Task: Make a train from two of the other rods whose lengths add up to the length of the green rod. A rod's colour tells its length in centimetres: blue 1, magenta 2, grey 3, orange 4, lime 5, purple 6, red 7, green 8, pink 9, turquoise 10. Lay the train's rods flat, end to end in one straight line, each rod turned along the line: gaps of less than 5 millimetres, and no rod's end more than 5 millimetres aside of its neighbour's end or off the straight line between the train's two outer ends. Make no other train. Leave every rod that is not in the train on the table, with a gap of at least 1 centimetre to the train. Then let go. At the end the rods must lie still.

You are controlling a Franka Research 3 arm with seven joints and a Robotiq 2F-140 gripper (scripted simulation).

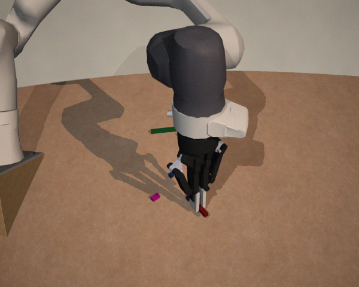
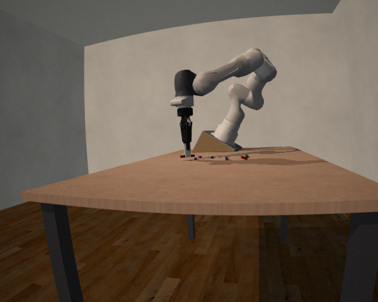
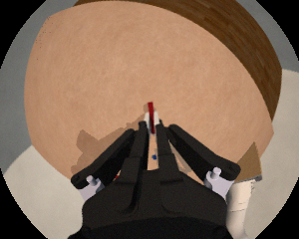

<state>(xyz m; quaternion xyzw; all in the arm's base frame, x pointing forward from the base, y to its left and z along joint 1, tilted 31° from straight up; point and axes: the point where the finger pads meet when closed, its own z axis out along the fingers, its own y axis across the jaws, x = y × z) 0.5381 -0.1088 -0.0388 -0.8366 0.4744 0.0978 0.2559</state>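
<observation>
The magenta rod lies 10 cm behind my hand, 4 cm to the left of it and 4 cm below it. Also, from my hand: purple rod: 19 cm to the left, 4 cm below; green rod: 28 cm to the left, 8 cm behind, 4 cm below.
</observation>
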